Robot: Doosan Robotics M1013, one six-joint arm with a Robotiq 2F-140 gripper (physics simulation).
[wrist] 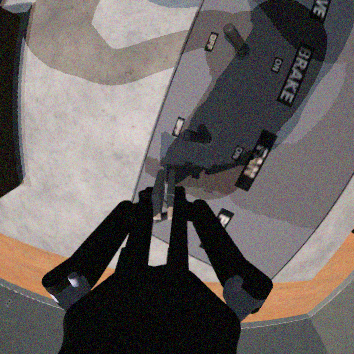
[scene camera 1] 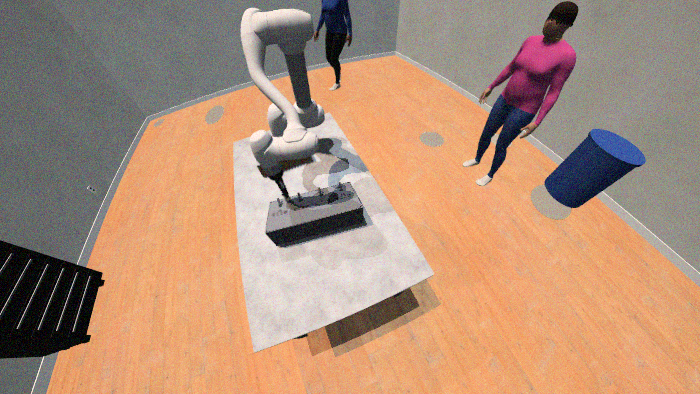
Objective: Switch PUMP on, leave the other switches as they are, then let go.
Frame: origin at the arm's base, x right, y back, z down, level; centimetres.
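Where they show: gripper, fingertip midpoint: (wrist: 166,179) (scene camera 1: 287,199).
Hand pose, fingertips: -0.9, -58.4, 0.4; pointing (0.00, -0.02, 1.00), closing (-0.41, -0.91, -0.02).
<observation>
After its pixels a point has its place, as x, y, z.
The grey switch box (scene camera 1: 320,227) @[-16.7, -79.8, 2.4] (wrist: 300,200) @[-6.8, -75.5, -4.3] stands on the white table, with a row of small levers along its far side. The PUMP lever (scene camera 1: 280,203) @[3.7, -61.1, -0.8] is the leftmost in the scene view. In the wrist view my fingers hide most of it, and its tilt cannot be told. Part of the PUMP label (wrist: 225,218) @[0.8, -68.4, -1.6] shows right of the fingers. The FAN lever (scene camera 1: 299,197) @[-8.0, -60.1, -1.0] (wrist: 199,133) @[-8.5, -59.6, -1.2] and BRAKE lever (scene camera 1: 321,191) @[-20.3, -59.3, -1.3] (wrist: 236,39) @[-19.6, -58.8, -1.8] stand farther along. My gripper (scene camera 1: 289,200) @[-0.9, -58.4, 0.4] (wrist: 166,179) @[-0.9, -58.4, 0.4] is shut, low over the panel, between the PUMP and FAN levers in the scene view.
The white table (scene camera 1: 340,295) @[-19.5, -114.0, 9.6] carries the arm's base behind the box. A person in pink (scene camera 1: 540,75) and a blue barrel (scene camera 1: 590,170) stand to the right. A person in blue (scene camera 1: 336,20) is at the back. A black slatted structure (scene camera 1: 50,300) stands at the left.
</observation>
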